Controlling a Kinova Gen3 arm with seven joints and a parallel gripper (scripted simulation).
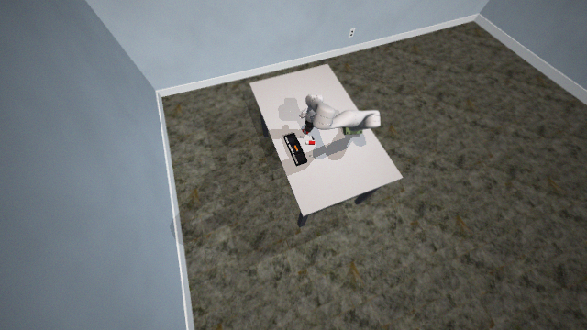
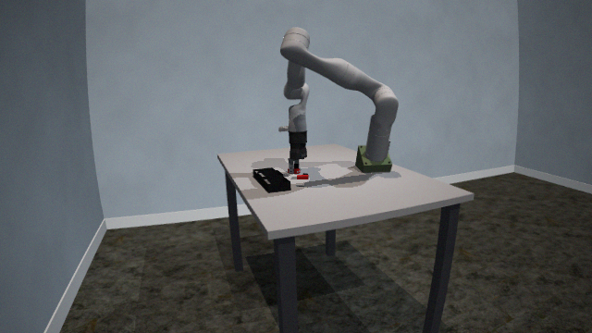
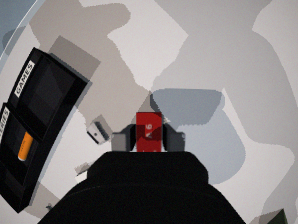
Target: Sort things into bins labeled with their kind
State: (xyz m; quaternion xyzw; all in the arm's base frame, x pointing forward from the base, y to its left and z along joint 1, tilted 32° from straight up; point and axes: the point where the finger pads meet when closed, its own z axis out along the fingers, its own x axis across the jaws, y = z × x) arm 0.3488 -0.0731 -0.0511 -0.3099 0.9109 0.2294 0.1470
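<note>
Now: hand 12 cm short of the orange battery, 13 cm to the right of it and 1 cm above it. From my hand the other things lie so: red block 1 cm behind, 1 cm to the left, 1 cm below; then grey-white piece 4 cm ahead, 4 cm to the left, 1 cm below; then black screw 3 cm behind, 7 cm to the left, 1 cm below.
</note>
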